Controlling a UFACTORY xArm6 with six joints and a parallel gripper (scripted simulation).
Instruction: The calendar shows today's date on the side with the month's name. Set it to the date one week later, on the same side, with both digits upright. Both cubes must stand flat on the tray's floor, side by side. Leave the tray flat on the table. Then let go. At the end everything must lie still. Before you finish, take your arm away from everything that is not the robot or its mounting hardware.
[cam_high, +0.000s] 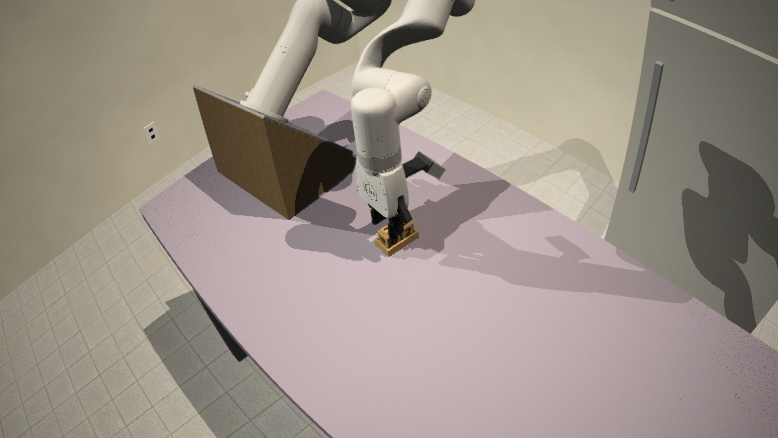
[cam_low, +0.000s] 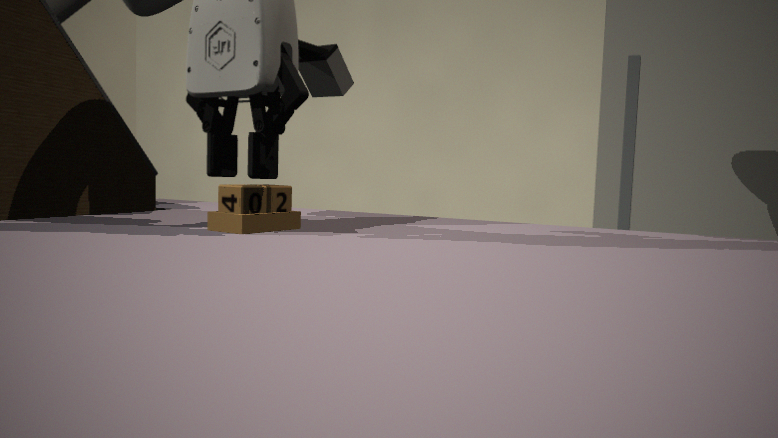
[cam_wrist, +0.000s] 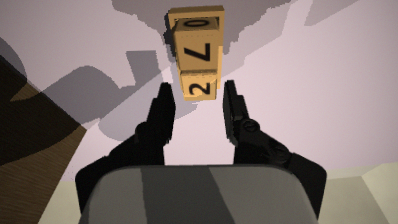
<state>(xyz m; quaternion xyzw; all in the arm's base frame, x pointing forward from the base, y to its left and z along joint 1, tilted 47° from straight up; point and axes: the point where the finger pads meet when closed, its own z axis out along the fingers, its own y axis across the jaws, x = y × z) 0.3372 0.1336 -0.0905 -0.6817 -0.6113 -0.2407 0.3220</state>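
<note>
The cube lies 4 cm below my hand. Round my hand: wooden calendar tray 6 cm below, 2 cm to the left.
</note>
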